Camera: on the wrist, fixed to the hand. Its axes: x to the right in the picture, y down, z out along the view.
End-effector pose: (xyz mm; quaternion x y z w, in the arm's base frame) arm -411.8 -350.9 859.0 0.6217 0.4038 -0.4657 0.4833
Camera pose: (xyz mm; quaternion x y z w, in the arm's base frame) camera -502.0 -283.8 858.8 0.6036 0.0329 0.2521 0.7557
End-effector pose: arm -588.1 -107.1 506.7 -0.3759 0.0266 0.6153 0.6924
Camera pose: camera -484.8 -144.9 529.6 0.5165 -0.2002 -0.8261 0.1031
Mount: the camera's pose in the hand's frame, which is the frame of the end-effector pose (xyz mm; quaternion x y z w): -18.0 -99.8 -48.5 -0.2952 0.1486 0.6970 0.6364
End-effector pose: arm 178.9 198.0 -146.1 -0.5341 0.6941 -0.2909 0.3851
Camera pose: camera 191.9 189.0 -34.8 0.0734 0.9571 0.2088 0.1870
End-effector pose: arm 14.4 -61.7 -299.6 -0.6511 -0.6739 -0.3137 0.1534
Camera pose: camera -90.7 -101.5 -296.3 -0.8827 0.1403 -0.3884 0.2242
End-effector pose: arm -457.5 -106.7 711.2 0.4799 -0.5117 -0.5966 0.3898
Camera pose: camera -403.5 -83.7 615.3 -0.0777 -0.4261 -0.1877 0.8816
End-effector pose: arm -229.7 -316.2 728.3 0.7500 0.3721 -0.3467 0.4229
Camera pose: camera -313.4 -241.2 725.3 0.6633 -0.1208 0.2954 0.6769
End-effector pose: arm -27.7 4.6 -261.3 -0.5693 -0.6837 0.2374 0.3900
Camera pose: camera -47.1 -42.4 -161.0 -0.9892 -0.0504 0.1365 0.0163
